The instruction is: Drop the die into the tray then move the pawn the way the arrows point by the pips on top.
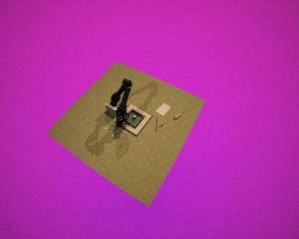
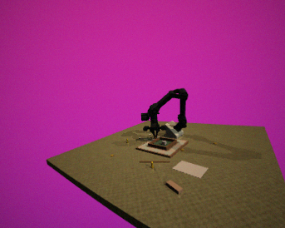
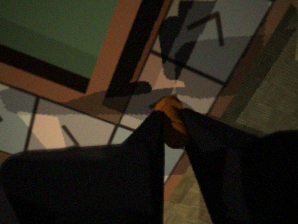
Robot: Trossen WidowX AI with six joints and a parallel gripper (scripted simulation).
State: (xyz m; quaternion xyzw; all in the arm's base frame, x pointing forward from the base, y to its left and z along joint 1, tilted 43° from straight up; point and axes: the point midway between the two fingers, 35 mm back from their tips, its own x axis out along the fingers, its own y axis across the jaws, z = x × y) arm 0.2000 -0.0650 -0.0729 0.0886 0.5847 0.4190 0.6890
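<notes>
Right now my gripper tip is 130 mm to the right of the white die, 70 mm short of it and 10 mm below it. From my gripper tip the other things lie so: green dice tray 110 mm to the left, 70 mm ahead, 10 mm below; orange pawn 10 mm above; thin stick 300 mm ahead, 210 mm to the left, 20 mm below.
</notes>
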